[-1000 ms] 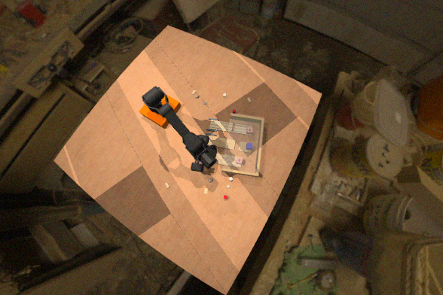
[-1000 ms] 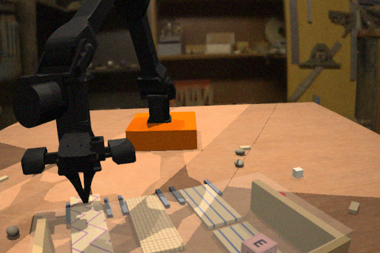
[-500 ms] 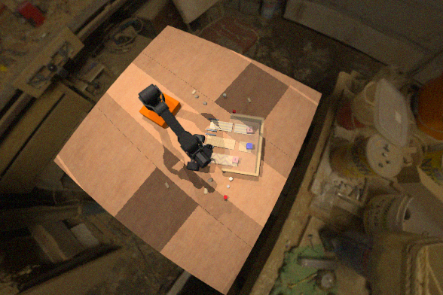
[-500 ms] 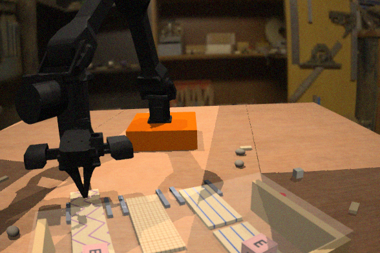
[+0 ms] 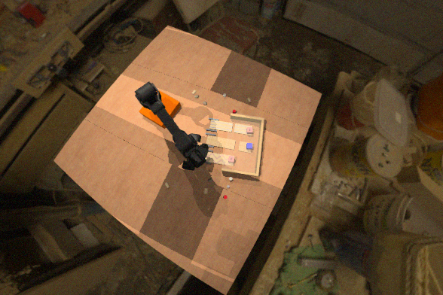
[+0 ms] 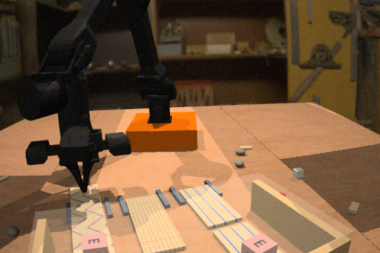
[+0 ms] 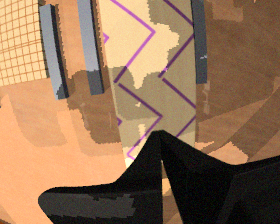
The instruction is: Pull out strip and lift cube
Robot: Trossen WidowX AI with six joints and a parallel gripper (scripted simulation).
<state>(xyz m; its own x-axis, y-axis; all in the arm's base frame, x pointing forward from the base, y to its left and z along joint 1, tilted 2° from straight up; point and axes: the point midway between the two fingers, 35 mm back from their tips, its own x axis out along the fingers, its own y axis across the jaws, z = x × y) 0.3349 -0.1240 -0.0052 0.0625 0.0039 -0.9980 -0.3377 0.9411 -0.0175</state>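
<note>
Now: the zigzag strip 9 cm ahead of my gripper tip and 3 cm to the left of it. From my gripper tip the other things lie so: brown tab: 4 cm behind, 1 cm to the right.
</note>
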